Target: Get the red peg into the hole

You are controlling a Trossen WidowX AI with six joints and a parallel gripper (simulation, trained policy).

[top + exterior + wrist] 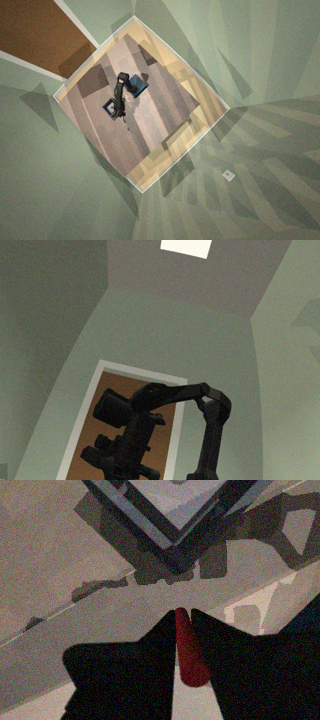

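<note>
Now: gripper tip 80 mm short of the pale plate, 120 mm to the left of it and 70 mm above it. Also, from my gripper tip: blue-grey box (80 mm ahead, 120 mm to the right, 90 mm below); then red peg (10 mm behind, 10 mm to the left, 10 mm above).
</note>
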